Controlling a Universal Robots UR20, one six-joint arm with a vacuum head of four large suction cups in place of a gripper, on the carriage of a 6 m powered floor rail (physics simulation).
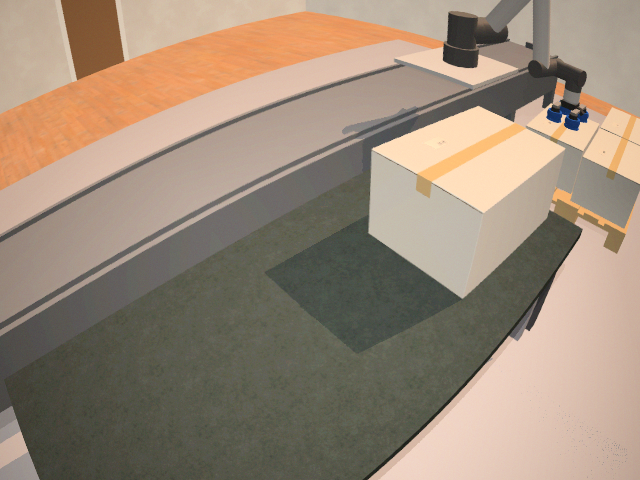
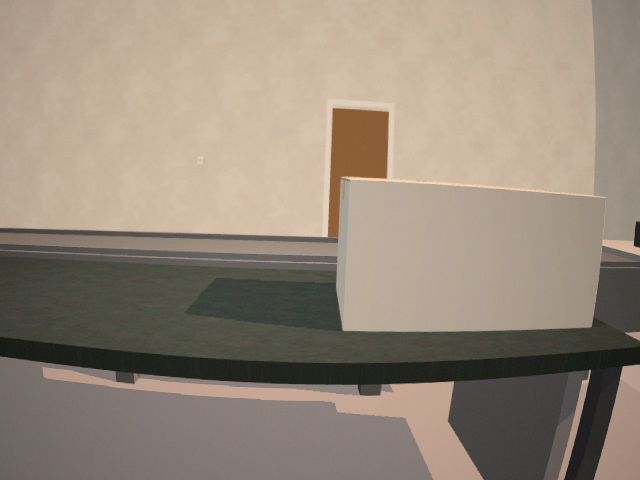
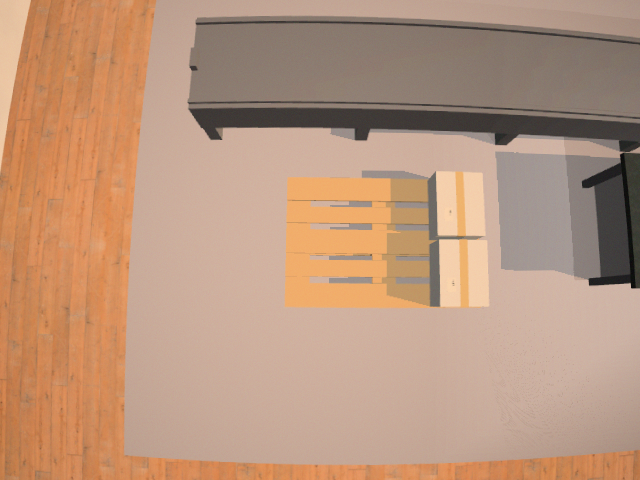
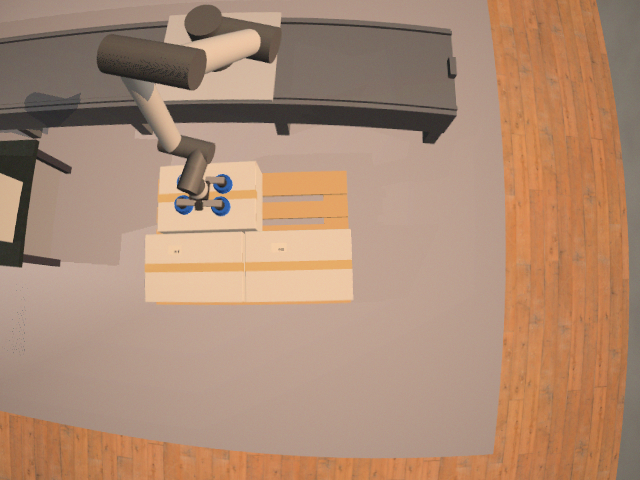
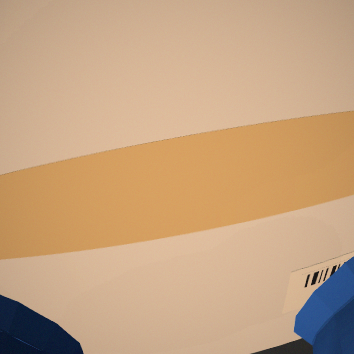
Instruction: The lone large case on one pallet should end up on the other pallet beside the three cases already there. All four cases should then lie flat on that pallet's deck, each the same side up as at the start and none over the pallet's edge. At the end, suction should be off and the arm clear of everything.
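Places are measured from the arm's base along level axes (x back, y left, z down), in metres.
Where they show: hand at its tool point: (image 5: 179,249); arm's base at its link origin: (image 1: 460,62).
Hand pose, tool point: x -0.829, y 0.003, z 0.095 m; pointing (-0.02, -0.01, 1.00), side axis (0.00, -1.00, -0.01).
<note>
Each offset is from my tool point to the top centre of the thing. Level surfaces: height alone.
The south pallet (image 4: 305,181) (image 1: 615,242) holds three cases. One case @(dx +0.004, dy -0.002, dz +0.037 m) (image 4: 170,221) (image 1: 566,160) (image 5: 175,80) lies in its rail-side row, at the table end; two more, a left case @(dx -0.394, dy -0.048, dz +0.037 m) (image 4: 193,286) and a right case @(dx -0.352, dy +0.533, dz +0.037 m) (image 4: 299,286), lie side by side in the other row. My suction head (image 4: 202,195) (image 1: 568,117) hangs low over the rail-side case, seemingly just off its top, with nothing lifted. The north pallet (image 3: 330,189) bears two cases, one (image 3: 469,204) nearer the rail and one (image 3: 473,273) farther from it. No pallet shows a lone case.
A large taped case @(dx -0.124, dy -1.499, dz -0.349 m) (image 1: 423,227) (image 2: 470,258) stands on the dark table @(dz -0.055 m) (image 1: 180,361) (image 2: 103,310) between the pallets. The floor rail (image 3: 387,67) (image 4: 361,67) runs behind both pallets.
</note>
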